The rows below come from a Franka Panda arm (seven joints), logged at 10 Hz.
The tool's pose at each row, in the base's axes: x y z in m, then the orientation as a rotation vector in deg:
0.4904 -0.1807 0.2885 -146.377 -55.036 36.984
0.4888 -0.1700 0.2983 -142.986 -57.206 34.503
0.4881 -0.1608 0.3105 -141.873 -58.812 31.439
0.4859 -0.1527 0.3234 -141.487 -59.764 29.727
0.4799 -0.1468 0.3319 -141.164 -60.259 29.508
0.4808 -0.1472 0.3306 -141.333 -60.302 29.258
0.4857 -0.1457 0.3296 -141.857 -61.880 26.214
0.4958 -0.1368 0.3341 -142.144 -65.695 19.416
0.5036 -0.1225 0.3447 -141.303 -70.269 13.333
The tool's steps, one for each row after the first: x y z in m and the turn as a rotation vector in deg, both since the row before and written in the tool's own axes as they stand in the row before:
0.0033 -0.0130 -0.0058 1.762 1.647 -3.083
0.0031 -0.0126 -0.0081 -0.047 1.889 -1.927
0.0019 -0.0130 -0.0080 -0.279 1.000 -1.010
-0.0011 -0.0115 -0.0030 0.033 0.070 -0.456
0.0005 0.0014 0.0006 -0.192 0.134 0.001
0.0045 0.0025 -0.0012 -1.529 1.583 -1.214
0.0126 -0.0014 -0.0064 -2.994 3.505 -3.179
0.0154 -0.0078 -0.0089 -2.498 2.915 -3.890

